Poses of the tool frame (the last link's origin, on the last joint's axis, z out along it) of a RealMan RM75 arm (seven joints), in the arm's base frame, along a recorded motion.
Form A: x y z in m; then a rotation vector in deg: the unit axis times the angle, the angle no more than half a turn.
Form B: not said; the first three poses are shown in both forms.
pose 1, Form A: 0.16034, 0.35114, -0.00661, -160.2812, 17.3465, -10.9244
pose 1, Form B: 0.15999, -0.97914, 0.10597, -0.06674, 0.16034, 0.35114, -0.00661
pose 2, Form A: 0.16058, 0.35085, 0.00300, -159.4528, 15.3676, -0.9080
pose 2, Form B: 0.17198, -0.98054, 0.09450, -0.00558, 0.16058, 0.35085, 0.00300
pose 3, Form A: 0.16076, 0.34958, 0.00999, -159.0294, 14.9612, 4.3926
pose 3, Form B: 0.17544, -0.97979, 0.09218, 0.02706, 0.16076, 0.34958, 0.00999
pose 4, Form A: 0.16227, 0.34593, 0.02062, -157.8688, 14.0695, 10.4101
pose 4, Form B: 0.18364, -0.97701, 0.08707, 0.06443, 0.16227, 0.34593, 0.02062
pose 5, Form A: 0.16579, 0.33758, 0.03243, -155.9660, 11.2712, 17.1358
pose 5, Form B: 0.19673, -0.97209, 0.07025, 0.10680, 0.16579, 0.33758, 0.03243
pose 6, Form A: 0.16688, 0.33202, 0.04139, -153.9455, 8.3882, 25.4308
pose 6, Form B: 0.20572, -0.96413, 0.05253, 0.15927, 0.16688, 0.33202, 0.04139
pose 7, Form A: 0.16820, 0.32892, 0.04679, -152.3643, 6.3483, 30.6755
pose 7, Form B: 0.21174, -0.95730, 0.03989, 0.19273, 0.16820, 0.32892, 0.04679
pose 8, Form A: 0.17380, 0.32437, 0.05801, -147.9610, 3.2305, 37.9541
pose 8, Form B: 0.23527, -0.94124, 0.02055, 0.24144, 0.17380, 0.32437, 0.05801
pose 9, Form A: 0.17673, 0.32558, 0.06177, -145.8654, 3.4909, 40.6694
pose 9, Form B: 0.24641, -0.93331, 0.02234, 0.26022, 0.17673, 0.32558, 0.06177
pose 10, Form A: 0.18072, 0.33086, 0.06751, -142.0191, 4.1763, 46.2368
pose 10, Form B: 0.26375, -0.91685, 0.02696, 0.29850, 0.18072, 0.33086, 0.06751
